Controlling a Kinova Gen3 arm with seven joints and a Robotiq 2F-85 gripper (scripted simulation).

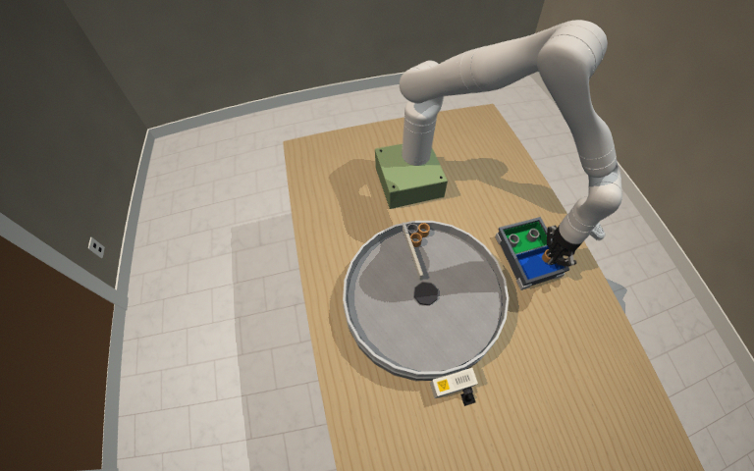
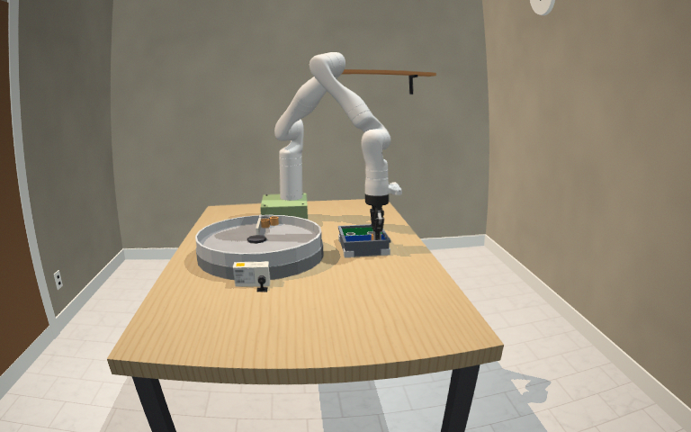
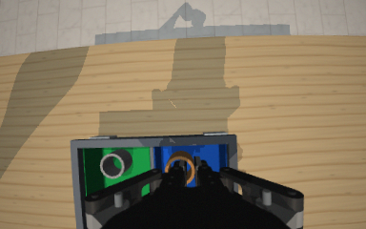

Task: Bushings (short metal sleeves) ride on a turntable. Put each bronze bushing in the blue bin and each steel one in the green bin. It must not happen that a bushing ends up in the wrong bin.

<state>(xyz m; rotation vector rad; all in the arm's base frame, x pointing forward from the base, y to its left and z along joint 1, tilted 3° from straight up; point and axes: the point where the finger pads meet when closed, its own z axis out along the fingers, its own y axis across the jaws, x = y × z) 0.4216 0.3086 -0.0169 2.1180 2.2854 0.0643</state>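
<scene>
The blue bin is 4 cm to the right of my hand, 4 cm behind it and 2 cm below it. The rest, counted from my hand: turntable 39 cm to the right, 3 cm ahead.
</scene>
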